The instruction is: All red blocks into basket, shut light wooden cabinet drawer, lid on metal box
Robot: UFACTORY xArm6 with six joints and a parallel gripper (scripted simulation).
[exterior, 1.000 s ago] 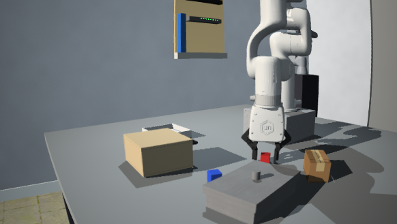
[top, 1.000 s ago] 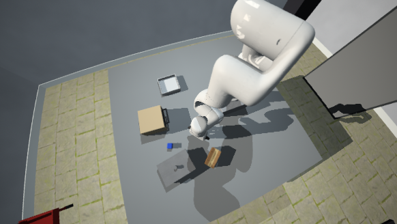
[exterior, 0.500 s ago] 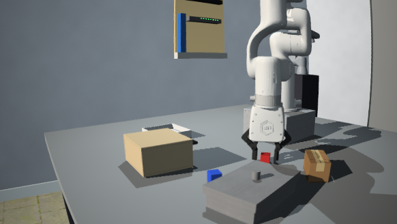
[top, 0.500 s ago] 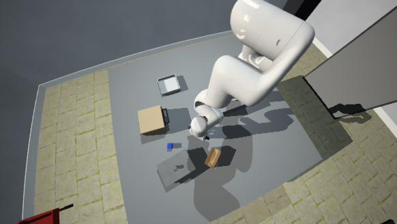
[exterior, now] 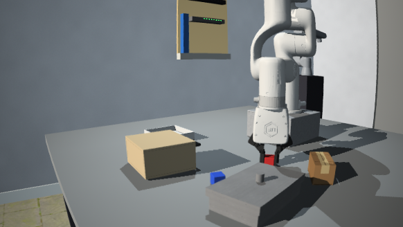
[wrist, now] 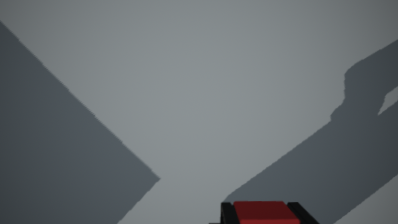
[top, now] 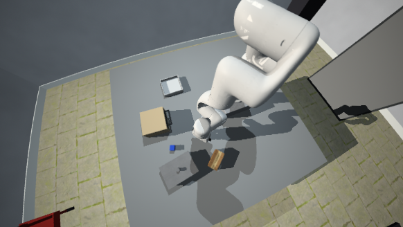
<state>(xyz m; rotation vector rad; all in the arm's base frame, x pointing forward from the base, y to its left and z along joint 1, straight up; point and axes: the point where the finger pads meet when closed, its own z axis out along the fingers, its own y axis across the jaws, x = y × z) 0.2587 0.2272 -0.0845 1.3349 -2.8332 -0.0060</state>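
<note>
The white basket is 17 cm ahead of my hand, 42 cm to the right of it and 1 cm below it. From my hand the other things lie so: blue block 19 cm ahead, 4 cm to the left, 1 cm below; then green block 7 cm behind, 13 cm to the left, 1 cm below; then cardboard box 6 cm behind, 15 cm to the left, 2 cm above.
</note>
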